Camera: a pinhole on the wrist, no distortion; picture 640 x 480 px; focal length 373.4 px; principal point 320.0 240.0 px. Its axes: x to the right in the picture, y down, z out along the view. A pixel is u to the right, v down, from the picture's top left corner.
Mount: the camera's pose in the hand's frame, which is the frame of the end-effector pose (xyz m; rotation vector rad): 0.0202 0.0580 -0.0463 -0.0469 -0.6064 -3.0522
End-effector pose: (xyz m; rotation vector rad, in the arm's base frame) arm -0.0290 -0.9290 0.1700 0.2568 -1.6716 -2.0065
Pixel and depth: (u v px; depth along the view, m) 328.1 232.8 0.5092
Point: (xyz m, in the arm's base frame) -0.1698 -0.6057 0.5186
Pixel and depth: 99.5 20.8 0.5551
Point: -0.3255 -0.8812 0.8602
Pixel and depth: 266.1 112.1 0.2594
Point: -0.0897 -0.8494 0.4463
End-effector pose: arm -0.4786 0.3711 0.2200 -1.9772 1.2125 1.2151
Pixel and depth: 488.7 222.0 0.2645
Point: -0.7292 0.4856 0.2150
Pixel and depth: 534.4 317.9 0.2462
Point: -0.6777 0.5316 0.2273
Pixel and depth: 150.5 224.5 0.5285
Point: -0.8573 0.4543 -0.2111
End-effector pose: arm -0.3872 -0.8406 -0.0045 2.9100 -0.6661 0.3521
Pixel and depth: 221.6 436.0 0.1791
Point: -0.3097 -0.9358 -0.1299
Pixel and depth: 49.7 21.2 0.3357
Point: -0.2863 -1.3158 -0.0809
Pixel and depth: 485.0 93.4 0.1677
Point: -0.4962 -0.9968 -0.0864
